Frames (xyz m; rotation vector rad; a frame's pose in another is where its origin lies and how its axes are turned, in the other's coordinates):
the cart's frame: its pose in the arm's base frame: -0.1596 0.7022 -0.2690 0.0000 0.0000 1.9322
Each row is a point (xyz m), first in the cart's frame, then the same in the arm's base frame.
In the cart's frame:
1: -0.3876 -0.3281 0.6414
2: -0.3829 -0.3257 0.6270
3: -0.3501 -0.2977 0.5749
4: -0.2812 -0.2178 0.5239
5: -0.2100 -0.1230 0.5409
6: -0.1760 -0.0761 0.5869
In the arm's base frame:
1: 0.2844 0.4557 0.3724
2: 0.2804 0.4592 0.3580
3: 0.2427 0.4800 0.3059
4: 0.1436 0.5162 0.2549
5: 0.0297 0.5493 0.2719
6: -0.0262 0.5645 0.3179

